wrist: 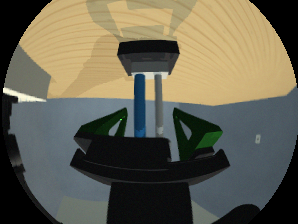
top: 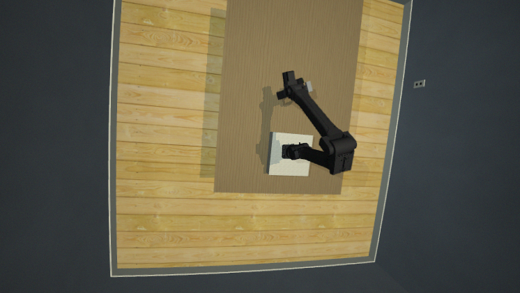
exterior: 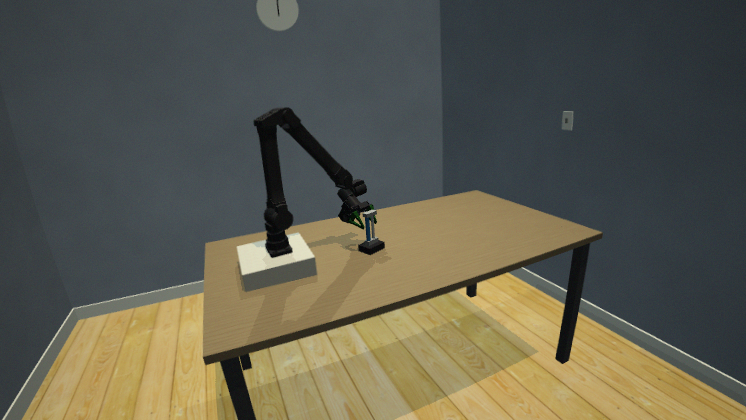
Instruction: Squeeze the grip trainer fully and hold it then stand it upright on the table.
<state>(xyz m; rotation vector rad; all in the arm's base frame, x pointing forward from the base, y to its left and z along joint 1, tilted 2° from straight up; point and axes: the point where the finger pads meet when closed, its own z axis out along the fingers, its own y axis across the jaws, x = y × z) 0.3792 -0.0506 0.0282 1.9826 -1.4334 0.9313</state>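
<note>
Now: the thin grey bar 20 mm ahead of my hand and 10 mm below it.
</note>
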